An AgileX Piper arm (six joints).
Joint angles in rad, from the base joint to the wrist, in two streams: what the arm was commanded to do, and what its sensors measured. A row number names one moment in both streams.
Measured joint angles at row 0: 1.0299 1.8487 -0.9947 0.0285 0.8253 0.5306
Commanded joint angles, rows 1 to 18: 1.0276 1.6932 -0.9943 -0.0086 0.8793 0.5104; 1.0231 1.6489 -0.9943 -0.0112 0.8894 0.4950; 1.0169 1.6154 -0.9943 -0.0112 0.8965 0.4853; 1.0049 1.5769 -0.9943 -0.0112 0.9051 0.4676; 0.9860 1.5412 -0.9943 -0.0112 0.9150 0.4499; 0.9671 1.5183 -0.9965 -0.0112 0.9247 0.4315; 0.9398 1.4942 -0.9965 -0.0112 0.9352 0.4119; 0.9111 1.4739 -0.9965 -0.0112 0.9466 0.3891; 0.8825 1.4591 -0.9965 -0.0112 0.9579 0.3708; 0.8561 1.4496 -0.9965 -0.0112 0.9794 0.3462; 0.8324 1.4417 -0.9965 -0.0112 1.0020 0.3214; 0.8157 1.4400 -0.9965 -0.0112 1.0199 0.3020; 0.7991 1.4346 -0.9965 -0.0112 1.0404 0.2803; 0.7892 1.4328 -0.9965 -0.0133 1.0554 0.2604; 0.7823 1.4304 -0.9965 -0.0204 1.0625 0.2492; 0.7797 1.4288 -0.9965 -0.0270 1.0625 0.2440; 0.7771 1.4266 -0.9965 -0.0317 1.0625 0.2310; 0.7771 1.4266 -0.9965 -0.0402 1.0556 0.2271
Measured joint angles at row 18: 0.7910 1.4394 -0.9947 -0.0155 1.0505 0.2737
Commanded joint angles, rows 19 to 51: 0.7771 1.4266 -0.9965 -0.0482 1.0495 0.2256; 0.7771 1.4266 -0.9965 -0.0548 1.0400 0.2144; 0.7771 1.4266 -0.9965 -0.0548 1.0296 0.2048; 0.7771 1.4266 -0.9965 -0.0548 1.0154 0.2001; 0.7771 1.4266 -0.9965 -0.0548 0.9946 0.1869; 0.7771 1.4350 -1.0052 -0.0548 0.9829 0.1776; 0.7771 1.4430 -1.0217 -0.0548 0.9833 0.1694; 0.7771 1.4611 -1.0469 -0.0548 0.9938 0.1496; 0.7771 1.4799 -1.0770 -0.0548 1.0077 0.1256; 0.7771 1.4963 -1.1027 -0.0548 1.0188 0.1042; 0.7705 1.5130 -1.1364 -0.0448 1.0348 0.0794; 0.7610 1.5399 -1.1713 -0.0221 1.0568 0.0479; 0.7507 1.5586 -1.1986 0.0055 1.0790 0.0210; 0.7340 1.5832 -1.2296 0.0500 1.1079 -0.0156; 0.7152 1.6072 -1.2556 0.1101 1.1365 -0.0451; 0.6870 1.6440 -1.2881 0.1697 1.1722 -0.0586; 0.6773 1.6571 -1.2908 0.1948 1.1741 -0.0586; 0.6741 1.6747 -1.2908 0.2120 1.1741 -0.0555; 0.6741 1.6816 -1.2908 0.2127 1.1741 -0.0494; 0.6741 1.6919 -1.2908 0.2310 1.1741 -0.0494; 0.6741 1.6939 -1.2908 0.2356 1.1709 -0.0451; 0.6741 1.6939 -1.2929 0.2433 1.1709 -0.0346; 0.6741 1.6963 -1.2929 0.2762 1.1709 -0.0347; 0.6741 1.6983 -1.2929 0.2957 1.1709 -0.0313; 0.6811 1.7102 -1.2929 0.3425 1.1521 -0.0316; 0.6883 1.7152 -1.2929 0.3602 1.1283 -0.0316; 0.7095 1.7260 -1.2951 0.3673 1.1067 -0.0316; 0.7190 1.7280 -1.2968 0.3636 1.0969 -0.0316; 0.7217 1.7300 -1.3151 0.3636 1.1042 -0.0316; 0.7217 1.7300 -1.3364 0.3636 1.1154 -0.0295; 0.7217 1.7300 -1.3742 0.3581 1.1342 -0.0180; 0.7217 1.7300 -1.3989 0.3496 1.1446 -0.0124; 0.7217 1.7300 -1.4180 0.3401 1.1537 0.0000
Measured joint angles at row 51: 0.7206 1.7353 -1.3418 0.3559 1.1294 -0.0259
